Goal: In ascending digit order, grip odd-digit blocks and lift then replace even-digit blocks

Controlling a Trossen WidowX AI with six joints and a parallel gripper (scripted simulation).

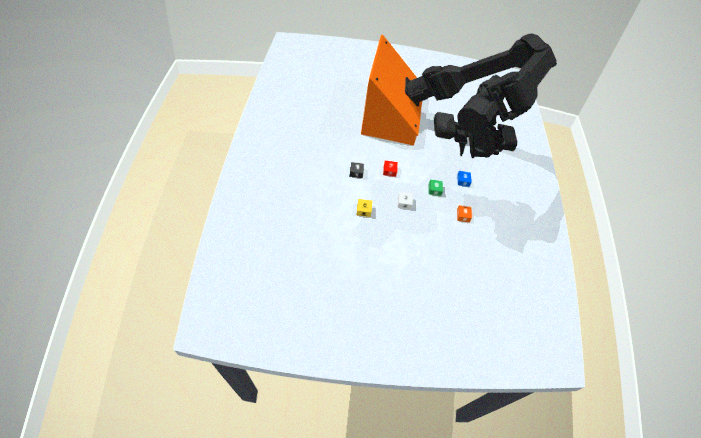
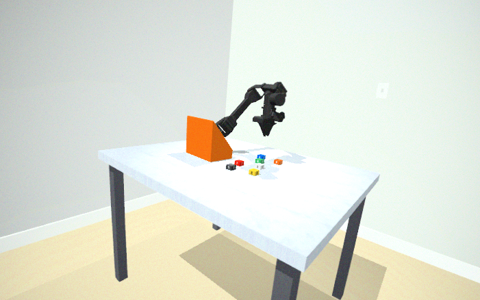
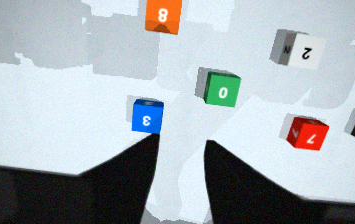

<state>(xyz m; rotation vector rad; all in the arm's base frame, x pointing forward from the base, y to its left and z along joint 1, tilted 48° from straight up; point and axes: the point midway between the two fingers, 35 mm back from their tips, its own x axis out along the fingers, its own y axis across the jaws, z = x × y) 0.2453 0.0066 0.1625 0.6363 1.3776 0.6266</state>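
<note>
Right now my gripper tip is 12 cm above the blue block, 4 cm past it and 3 cm to the right of it. From my gripper tip the other things lie so: white block: 12 cm to the right, 12 cm below, 6 cm ahead; then orange block: 12 cm below, 7 cm ahead, 3 cm to the left; then green block: 12 cm below, 5 cm to the right, 1 cm ahead.
</note>
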